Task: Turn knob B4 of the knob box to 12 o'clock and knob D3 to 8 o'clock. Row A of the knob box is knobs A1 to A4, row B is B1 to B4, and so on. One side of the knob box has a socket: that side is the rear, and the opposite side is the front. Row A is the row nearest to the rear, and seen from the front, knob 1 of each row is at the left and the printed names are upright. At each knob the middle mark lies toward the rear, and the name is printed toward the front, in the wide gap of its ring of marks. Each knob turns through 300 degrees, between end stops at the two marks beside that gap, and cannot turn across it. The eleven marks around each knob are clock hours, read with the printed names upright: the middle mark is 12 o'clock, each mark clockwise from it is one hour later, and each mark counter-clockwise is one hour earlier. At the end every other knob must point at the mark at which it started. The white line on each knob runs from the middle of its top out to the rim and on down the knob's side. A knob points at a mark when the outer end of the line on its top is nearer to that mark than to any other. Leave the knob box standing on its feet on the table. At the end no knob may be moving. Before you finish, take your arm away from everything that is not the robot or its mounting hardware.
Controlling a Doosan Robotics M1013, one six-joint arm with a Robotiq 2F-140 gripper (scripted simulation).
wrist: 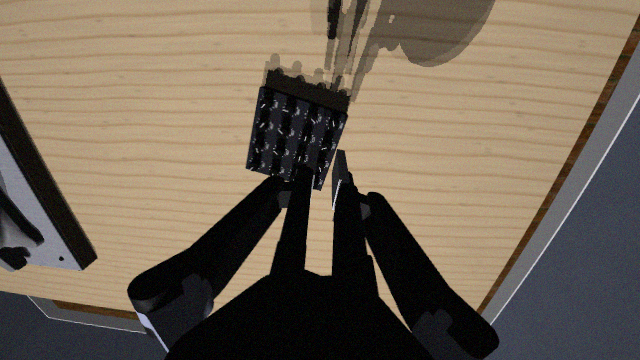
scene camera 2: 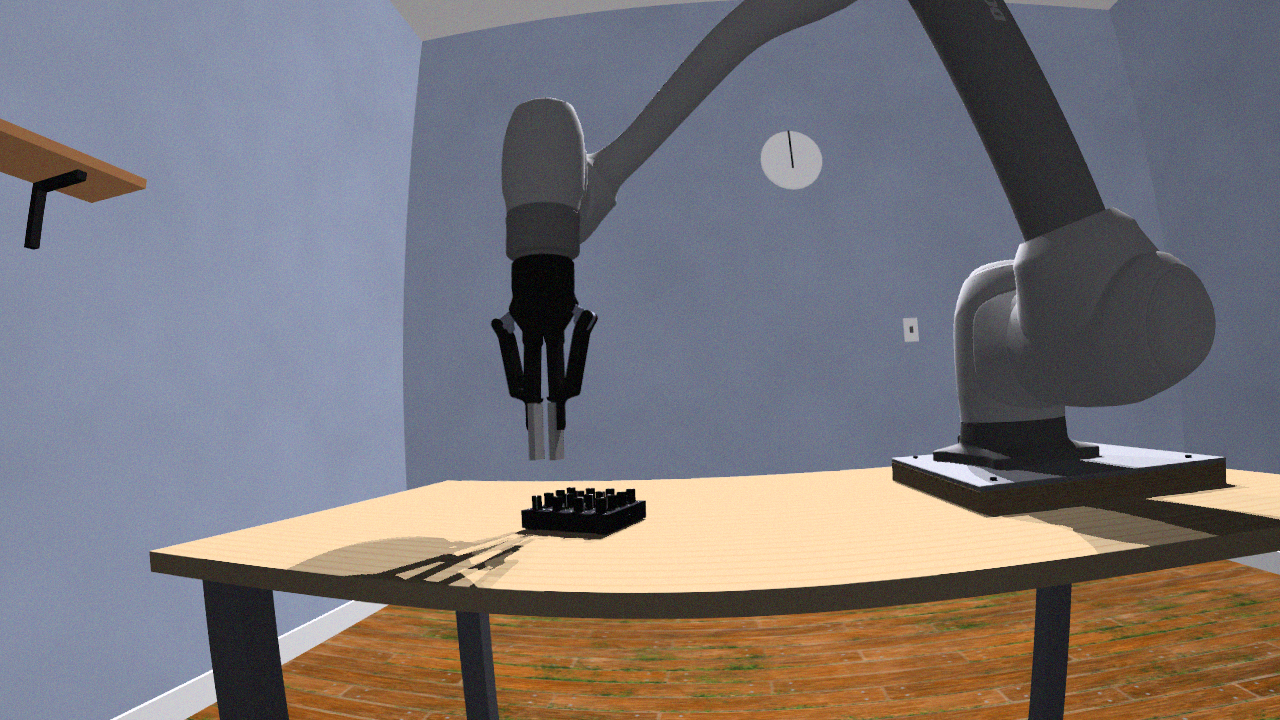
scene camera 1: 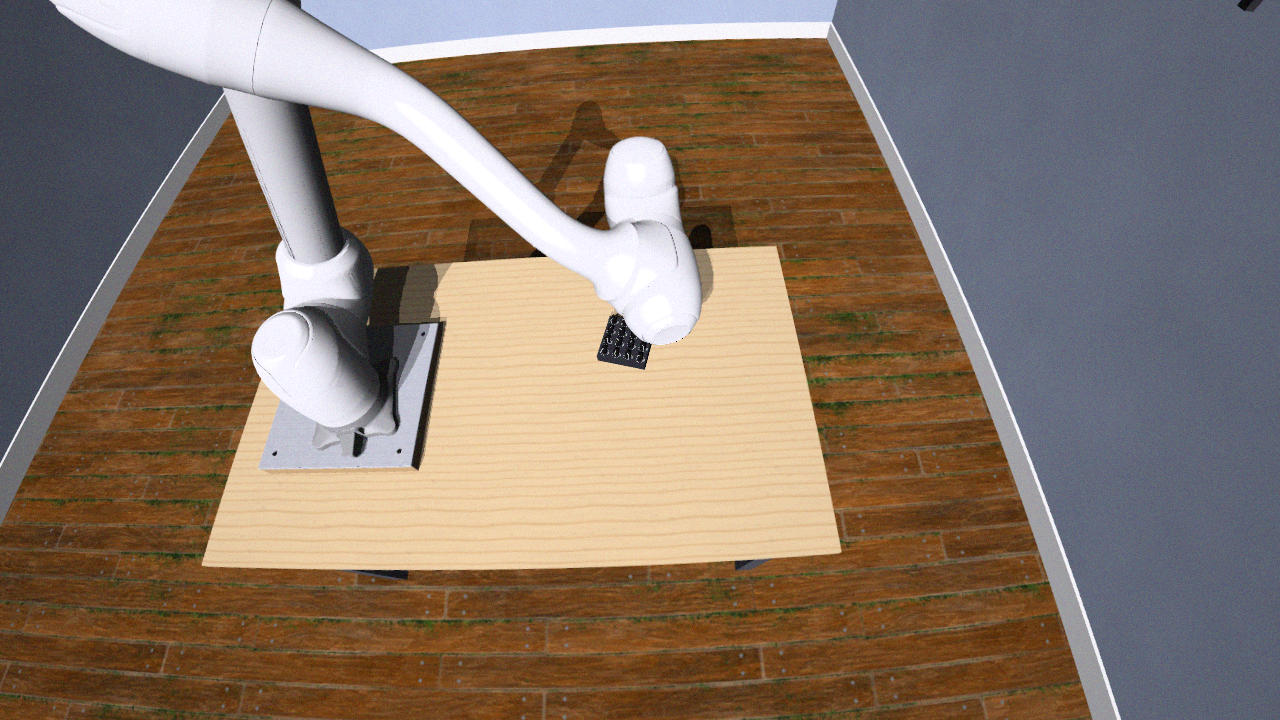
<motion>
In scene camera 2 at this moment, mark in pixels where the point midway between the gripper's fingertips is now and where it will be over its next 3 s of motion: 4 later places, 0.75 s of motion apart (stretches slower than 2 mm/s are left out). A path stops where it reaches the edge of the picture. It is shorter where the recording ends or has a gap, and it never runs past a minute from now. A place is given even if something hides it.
My gripper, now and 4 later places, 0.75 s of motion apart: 547, 459; 546, 455; 546, 450; 547, 461; 548, 482
</motion>
